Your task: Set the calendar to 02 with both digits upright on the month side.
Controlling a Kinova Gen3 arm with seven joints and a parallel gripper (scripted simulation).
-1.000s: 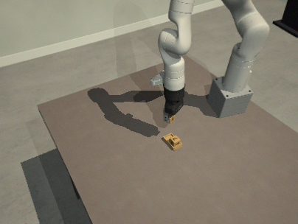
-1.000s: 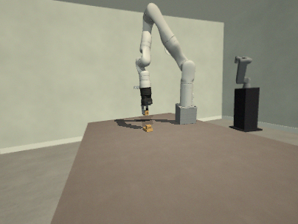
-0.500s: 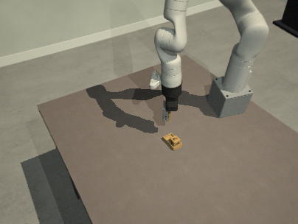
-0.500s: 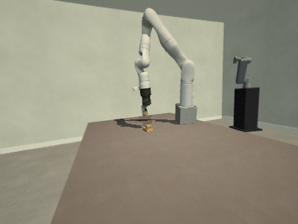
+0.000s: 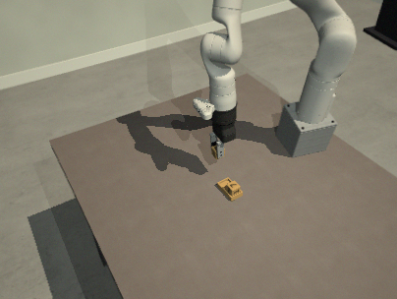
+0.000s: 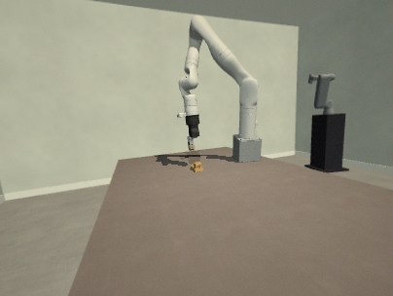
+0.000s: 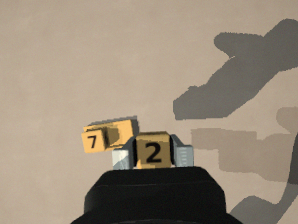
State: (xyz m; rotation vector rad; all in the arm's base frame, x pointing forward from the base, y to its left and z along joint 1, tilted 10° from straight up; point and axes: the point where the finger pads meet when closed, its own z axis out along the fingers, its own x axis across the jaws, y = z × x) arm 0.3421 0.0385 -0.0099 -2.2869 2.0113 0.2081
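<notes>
Right now the tray is 120 mm below my hand, 70 mm to the left of it and 20 mm behind it. From my hand the other things lie so: orange cube: 10 mm below.
</notes>
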